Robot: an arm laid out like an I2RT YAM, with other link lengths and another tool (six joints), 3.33 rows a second.
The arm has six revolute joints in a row. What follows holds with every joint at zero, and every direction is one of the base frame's.
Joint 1 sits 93.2 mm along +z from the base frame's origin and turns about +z.
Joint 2 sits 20.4 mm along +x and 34.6 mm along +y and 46.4 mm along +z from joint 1 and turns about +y.
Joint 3 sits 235 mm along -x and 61.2 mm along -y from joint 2 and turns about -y.
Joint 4 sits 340.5 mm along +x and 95.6 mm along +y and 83.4 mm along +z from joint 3 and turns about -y.
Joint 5 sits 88.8 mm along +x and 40.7 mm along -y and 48.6 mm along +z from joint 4 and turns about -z.
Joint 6 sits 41.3 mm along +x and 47 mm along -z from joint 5 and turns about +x.
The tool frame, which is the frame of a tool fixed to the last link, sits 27 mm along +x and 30 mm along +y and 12 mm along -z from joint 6; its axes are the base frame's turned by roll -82.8, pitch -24.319 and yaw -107.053 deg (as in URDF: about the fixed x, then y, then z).
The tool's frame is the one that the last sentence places.
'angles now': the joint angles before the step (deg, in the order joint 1, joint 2, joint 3, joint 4, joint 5, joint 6). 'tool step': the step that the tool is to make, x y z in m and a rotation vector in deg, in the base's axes. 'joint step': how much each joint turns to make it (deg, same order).
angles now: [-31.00, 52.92, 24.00, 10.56, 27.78, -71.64]
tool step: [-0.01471, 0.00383, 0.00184, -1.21, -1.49, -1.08]
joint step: [-0.64, -6.49, -4.06, -0.47, 0.50, -0.13]
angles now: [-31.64, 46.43, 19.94, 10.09, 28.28, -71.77]
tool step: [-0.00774, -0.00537, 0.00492, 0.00, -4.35, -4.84]
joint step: [-1.31, -2.27, -1.10, 0.70, 2.78, 3.66]
